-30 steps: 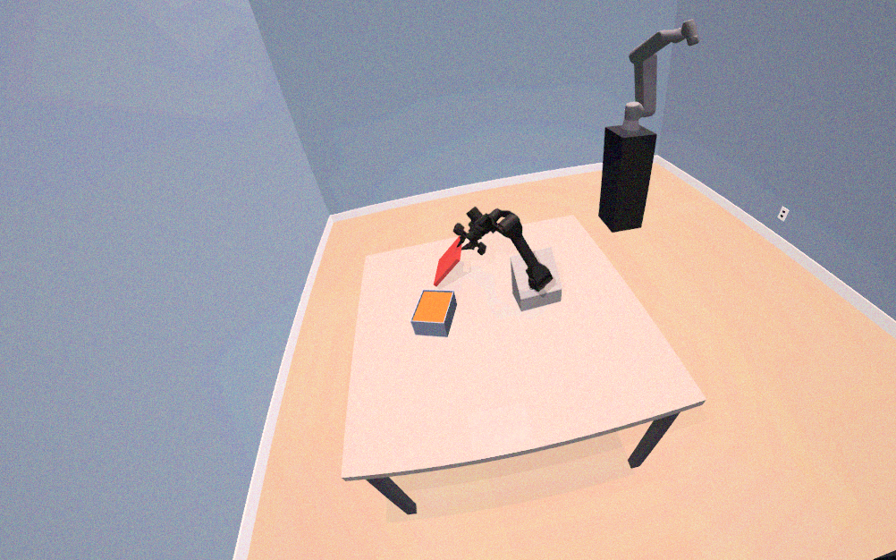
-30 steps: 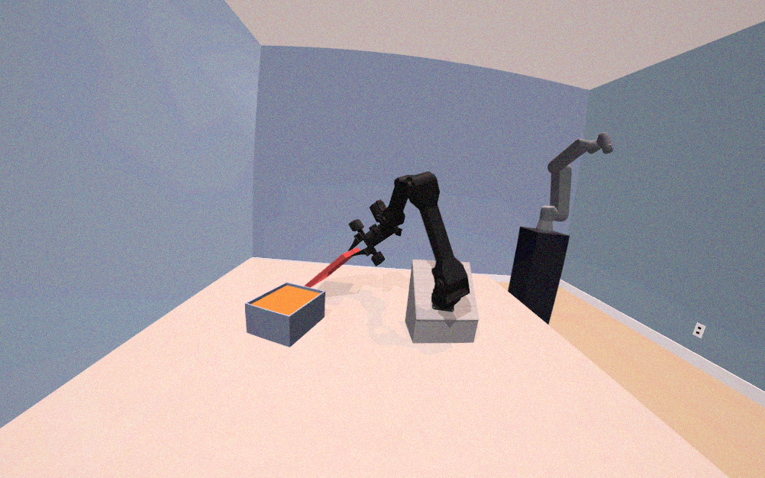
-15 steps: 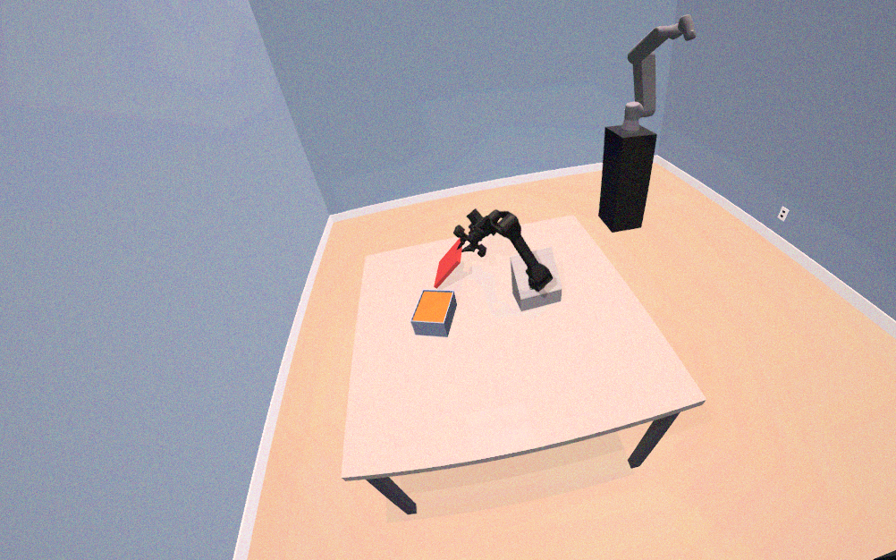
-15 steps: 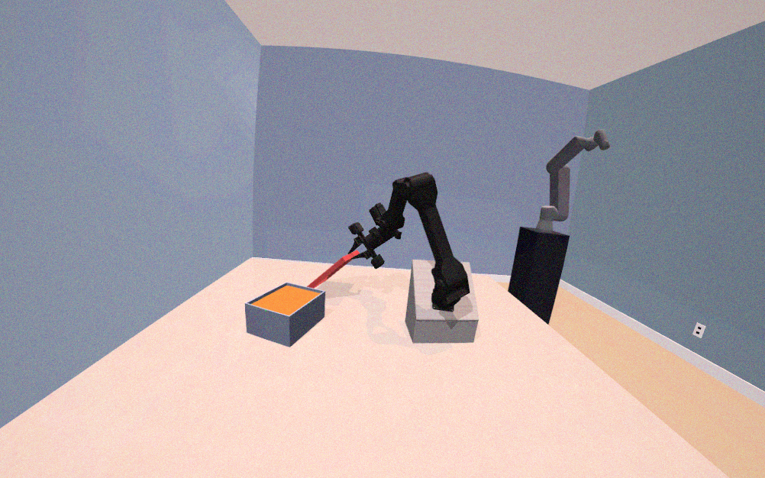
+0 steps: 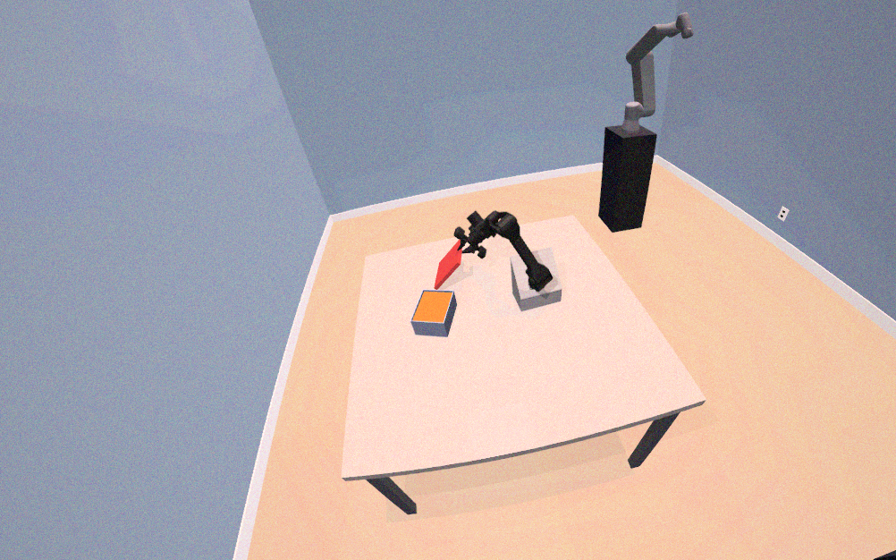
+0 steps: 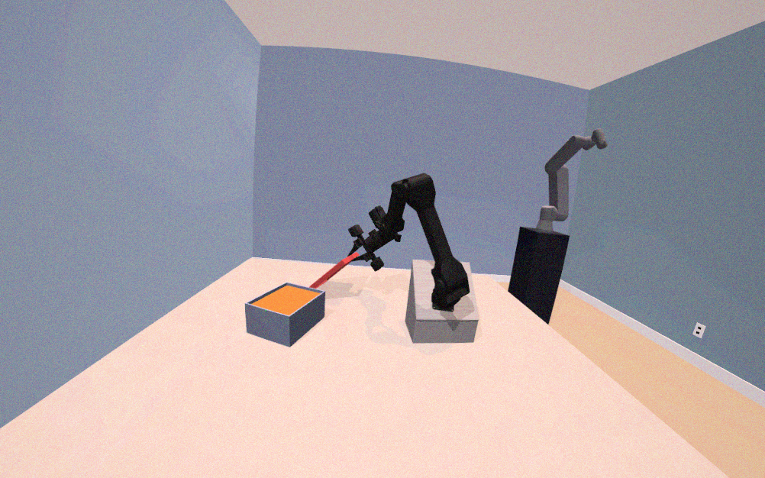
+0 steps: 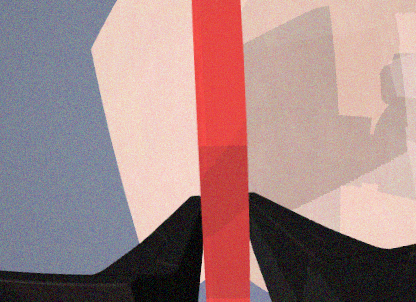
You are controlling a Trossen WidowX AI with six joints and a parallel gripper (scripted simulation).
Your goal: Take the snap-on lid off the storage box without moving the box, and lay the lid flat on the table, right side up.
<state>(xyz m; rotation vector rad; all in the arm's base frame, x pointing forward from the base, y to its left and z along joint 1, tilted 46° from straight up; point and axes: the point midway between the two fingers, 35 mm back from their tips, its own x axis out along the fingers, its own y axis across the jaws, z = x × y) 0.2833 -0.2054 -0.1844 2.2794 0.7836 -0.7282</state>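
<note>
Now: gripper tip 60 mm short of the red lid and 60 mm above it. From my gripper tip the other things lie so: storage box: 150 mm ahead, 280 mm to the left, 100 mm below.
</note>
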